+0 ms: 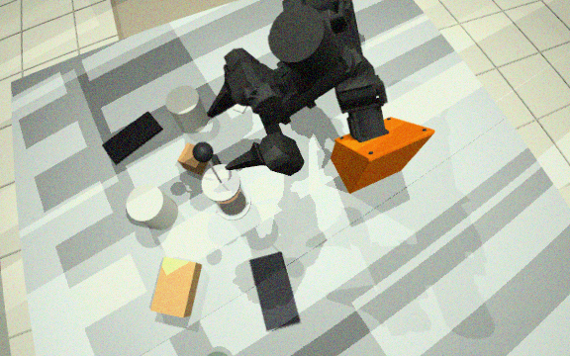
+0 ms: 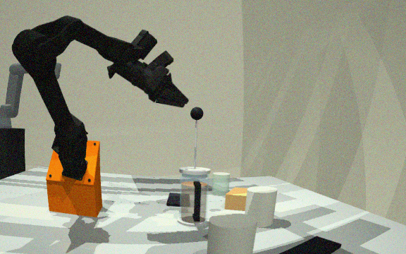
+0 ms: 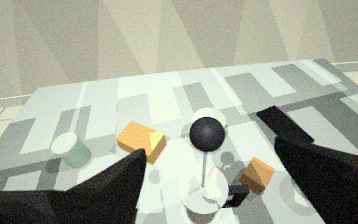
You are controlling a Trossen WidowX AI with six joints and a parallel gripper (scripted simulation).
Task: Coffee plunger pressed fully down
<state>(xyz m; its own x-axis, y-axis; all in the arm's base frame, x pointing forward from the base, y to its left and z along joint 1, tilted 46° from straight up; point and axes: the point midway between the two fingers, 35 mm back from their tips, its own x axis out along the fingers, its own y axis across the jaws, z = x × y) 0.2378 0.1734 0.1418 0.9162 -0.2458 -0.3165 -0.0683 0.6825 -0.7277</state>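
Now: the coffee press 16 cm below my gripper tip, 3 cm ahead of it and 2 cm to the right of it. Also, from my gripper tip: tan box: 27 cm below, 18 cm ahead, 15 cm to the left; then small tan cube: 27 cm below, 13 cm to the right, 9 cm ahead.
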